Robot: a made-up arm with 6 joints.
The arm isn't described. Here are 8 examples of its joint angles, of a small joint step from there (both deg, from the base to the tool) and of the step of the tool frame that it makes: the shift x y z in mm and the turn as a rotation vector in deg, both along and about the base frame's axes.
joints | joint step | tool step
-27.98 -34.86 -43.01 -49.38 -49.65 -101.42 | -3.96 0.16 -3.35 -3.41 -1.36 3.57 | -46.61 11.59 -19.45 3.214 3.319 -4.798
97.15 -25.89 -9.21 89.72 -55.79 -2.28 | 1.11 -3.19 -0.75 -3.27 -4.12 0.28 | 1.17 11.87 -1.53 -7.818 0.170 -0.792
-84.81 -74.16 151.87 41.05 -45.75 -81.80 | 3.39 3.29 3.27 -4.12 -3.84 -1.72 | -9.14 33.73 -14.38 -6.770 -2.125 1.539
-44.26 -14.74 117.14 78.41 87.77 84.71 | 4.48 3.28 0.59 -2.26 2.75 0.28 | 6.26 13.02 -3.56 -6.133 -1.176 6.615
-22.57 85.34 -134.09 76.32 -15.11 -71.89 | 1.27 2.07 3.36 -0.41 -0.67 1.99 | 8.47 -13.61 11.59 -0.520 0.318 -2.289
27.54 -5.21 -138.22 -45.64 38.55 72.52 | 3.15 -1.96 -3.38 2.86 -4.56 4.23 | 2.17 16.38 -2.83 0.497 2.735 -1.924
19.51 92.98 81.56 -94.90 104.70 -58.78 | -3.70 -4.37 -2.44 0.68 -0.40 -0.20 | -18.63 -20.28 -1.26 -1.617 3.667 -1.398
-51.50 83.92 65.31 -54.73 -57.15 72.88 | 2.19 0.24 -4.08 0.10 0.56 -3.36 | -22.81 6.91 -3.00 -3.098 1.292 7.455
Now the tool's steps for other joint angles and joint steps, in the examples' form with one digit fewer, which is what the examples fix.
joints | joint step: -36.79 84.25 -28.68 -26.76 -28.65 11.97 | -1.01 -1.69 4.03 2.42 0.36 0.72
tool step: -15.1 29.0 4.5 -0.80 1.97 -5.06
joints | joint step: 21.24 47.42 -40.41 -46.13 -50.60 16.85 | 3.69 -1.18 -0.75 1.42 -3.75 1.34
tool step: 40.6 2.4 1.4 2.06 0.46 3.19
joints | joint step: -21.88 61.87 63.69 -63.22 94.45 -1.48 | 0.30 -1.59 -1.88 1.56 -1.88 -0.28
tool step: -15.1 -0.3 6.6 -1.07 1.35 3.57
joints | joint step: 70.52 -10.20 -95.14 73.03 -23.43 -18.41 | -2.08 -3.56 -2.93 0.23 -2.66 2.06
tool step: -31.8 -28.1 7.5 -1.90 4.74 -3.51
